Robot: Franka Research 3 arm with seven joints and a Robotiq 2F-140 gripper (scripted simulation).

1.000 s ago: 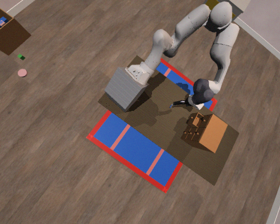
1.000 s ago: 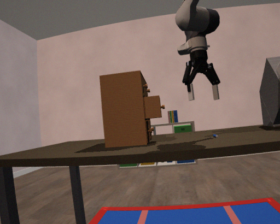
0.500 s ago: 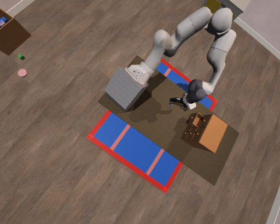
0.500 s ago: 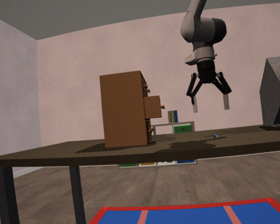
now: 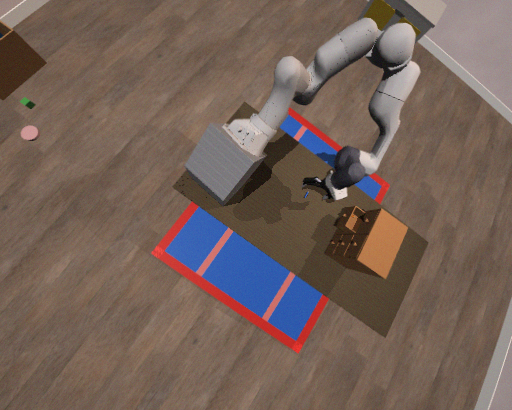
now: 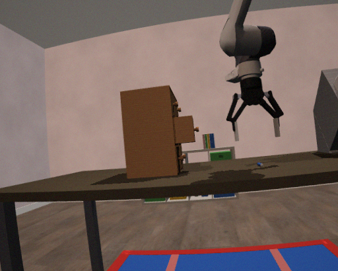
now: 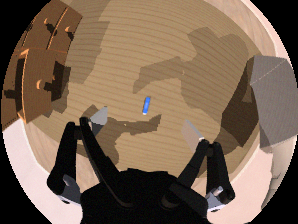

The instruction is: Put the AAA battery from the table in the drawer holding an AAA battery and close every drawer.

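The blue AAA battery is 100 mm below my hand. Round my hand: small orange object: 260 mm ahead, 50 mm to the left, 10 mm above; then small green thing: 370 mm ahead, 120 mm to the right, 10 mm above.
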